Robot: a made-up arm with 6 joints.
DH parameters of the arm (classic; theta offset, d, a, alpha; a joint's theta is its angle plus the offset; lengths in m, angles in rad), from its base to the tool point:
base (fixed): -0.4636 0 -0.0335 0
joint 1: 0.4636 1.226 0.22 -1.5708
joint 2: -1.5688 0 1.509 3.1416
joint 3: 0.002 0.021 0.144 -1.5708
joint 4: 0 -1.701 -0.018 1.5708
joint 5: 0 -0.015 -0.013 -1.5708
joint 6: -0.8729 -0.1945 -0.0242 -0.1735
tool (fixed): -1.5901 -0.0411 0 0
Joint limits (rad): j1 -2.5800..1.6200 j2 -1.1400..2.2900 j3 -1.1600..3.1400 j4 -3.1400..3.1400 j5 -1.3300..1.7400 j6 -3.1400..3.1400
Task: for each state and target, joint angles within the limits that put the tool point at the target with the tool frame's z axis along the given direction. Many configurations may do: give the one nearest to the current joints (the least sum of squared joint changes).
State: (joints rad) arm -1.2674 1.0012 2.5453 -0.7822 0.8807 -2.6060
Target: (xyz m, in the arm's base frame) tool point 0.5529 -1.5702 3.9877 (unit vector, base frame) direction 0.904 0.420 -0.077
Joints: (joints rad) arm -1.0776 0.7735 2.0339 -1.6392 1.4224 -2.8244
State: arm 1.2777 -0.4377 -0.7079 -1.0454 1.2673 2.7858
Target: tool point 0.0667 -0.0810 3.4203 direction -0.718 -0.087 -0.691
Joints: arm 1.1938 -1.1400 -0.2648 -1.3643 0.5514 2.6996
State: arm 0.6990 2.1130 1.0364 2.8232 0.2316 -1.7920
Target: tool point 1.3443 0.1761 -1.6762 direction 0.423 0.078 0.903
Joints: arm 0.1314 2.2896 0.7125 2.8174 0.4865 -1.8230
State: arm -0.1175 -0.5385 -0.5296 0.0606 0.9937 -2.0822
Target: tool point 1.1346 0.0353 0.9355 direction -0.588 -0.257 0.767
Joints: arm -0.0051 0.1502 -1.1600 0.2275 0.4687 -2.0951
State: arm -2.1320 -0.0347 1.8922 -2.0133 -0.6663 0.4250
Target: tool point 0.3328 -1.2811 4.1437 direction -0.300 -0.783 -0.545
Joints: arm -1.3340 0.7406 2.0413 -2.7677 -1.1261 0.3125
